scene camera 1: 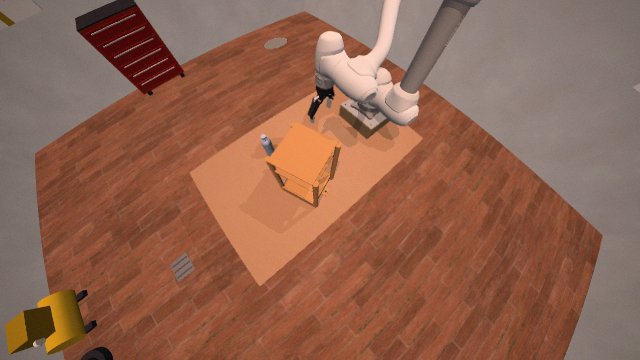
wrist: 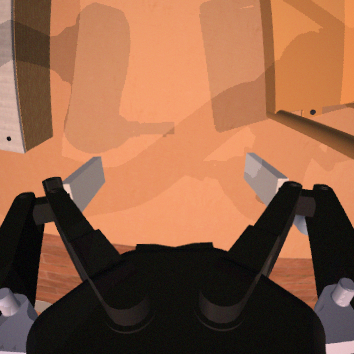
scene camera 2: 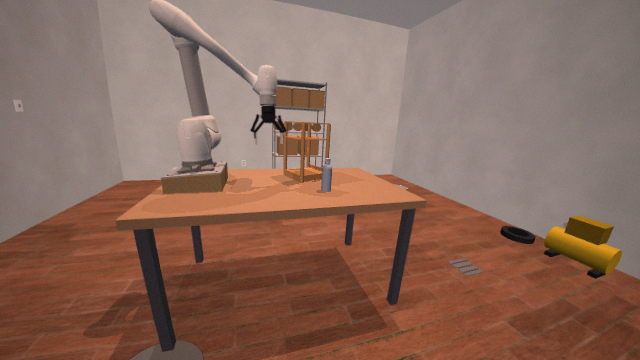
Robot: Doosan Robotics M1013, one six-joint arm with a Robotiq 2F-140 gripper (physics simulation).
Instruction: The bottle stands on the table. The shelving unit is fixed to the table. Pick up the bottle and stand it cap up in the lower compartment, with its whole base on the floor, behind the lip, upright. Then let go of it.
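Frame: origin at the arm's base, x right, y ahead, z up, level; centimetres.
Seen in the pictures: gripper, fingertip midpoint: [scene camera 1: 320, 114] [wrist: 173, 166] [scene camera 2: 269, 144]; arm's base, origin of the base link: [scene camera 1: 367, 107] [scene camera 2: 198, 168].
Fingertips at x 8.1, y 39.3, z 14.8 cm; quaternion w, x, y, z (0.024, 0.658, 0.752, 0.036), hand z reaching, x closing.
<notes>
Offsets run from my fingertips to a thing's middle. Level surfaces: height alone.
The grey-blue bottle @[dx +15.0, dy +30.6, dz -15.4 cm] [scene camera 1: 267, 145] [scene camera 2: 326, 178] stands upright, cap up, on the table @[dz -24.8 cm] [scene camera 1: 260, 260] [scene camera 2: 240, 204], beside the shelving unit. In the wrist view a small grey-blue patch behind the right finger may be part of it. The orange shelving unit @[dx -17.8, dy +27.4, dz -5.8 cm] [scene camera 1: 305, 152] [scene camera 2: 302, 157] [wrist: 315, 129] has corner posts, a top board and a lower compartment with a low lip. My gripper [scene camera 1: 320, 112] [scene camera 2: 269, 141] [wrist: 173, 166] is open and empty. It points down, high above the table, between the robot base and the bottle, apart from both bottle and unit.
The robot base block [scene camera 1: 368, 126] [scene camera 2: 194, 183] [wrist: 37, 100] stands on the table, on the other side of the gripper from the unit. A metal rack with boxes [scene camera 2: 325, 100] stands by the wall. A red tool cabinet [scene camera 1: 132, 50] and a yellow machine [scene camera 1: 65, 320] [scene camera 2: 582, 250] stand off the table.
</notes>
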